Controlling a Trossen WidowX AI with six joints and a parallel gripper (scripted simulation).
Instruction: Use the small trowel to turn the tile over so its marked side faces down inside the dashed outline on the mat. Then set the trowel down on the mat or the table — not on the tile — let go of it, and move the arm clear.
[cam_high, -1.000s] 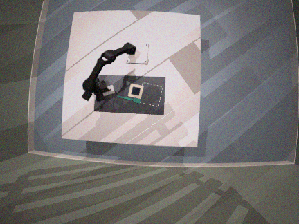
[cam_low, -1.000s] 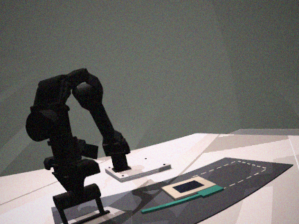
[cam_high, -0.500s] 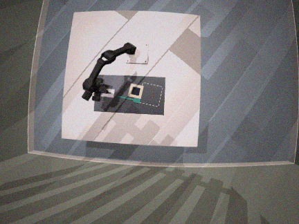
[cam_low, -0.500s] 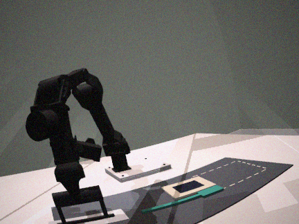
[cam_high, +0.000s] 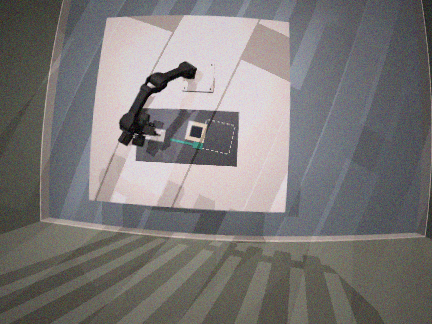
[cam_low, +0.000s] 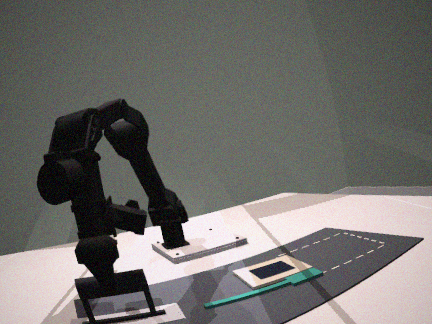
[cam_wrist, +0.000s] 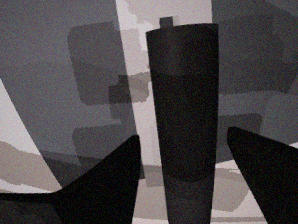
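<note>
Now: gripper tip 10 mm past the dark mat, 240 mm to the right of it and 80 mm above it. Round my gripper tip: tan tile: 40 mm behind, 300 mm to the left, 60 mm below; teal trowel: 40 mm ahead, 270 mm to the left, 60 mm below.
</note>
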